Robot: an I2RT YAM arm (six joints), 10 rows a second.
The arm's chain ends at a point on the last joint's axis. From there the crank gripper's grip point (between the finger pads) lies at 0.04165 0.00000 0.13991 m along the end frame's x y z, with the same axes.
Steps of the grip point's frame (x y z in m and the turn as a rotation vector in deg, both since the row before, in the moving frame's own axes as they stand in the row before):
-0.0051 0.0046 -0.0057 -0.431 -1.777 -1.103
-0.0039 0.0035 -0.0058 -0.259 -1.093 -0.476
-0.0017 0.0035 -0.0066 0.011 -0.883 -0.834
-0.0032 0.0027 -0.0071 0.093 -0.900 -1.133
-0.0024 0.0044 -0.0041 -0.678 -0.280 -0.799
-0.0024 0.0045 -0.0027 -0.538 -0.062 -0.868
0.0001 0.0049 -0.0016 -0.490 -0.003 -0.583
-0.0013 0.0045 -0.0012 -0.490 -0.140 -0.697
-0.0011 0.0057 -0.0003 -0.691 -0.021 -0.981
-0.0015 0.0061 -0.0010 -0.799 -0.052 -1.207
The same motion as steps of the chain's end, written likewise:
-0.0007 0.0043 -0.0069 -0.431 -1.777 -1.103
-0.0012 0.0032 -0.0066 -0.259 -1.093 -0.476
0.0005 0.0041 -0.0072 0.011 -0.883 -0.834
-0.0010 0.0037 -0.0077 0.093 -0.900 -1.133
-0.0017 0.0033 -0.0043 -0.678 -0.280 -0.799
-0.0023 0.0038 -0.0027 -0.538 -0.062 -0.868
0.0001 0.0041 -0.0016 -0.490 -0.003 -0.583
-0.0010 0.0038 -0.0013 -0.490 -0.140 -0.697
-0.0011 0.0047 -0.0003 -0.691 -0.021 -0.981
-0.0014 0.0050 -0.0010 -0.799 -0.052 -1.207

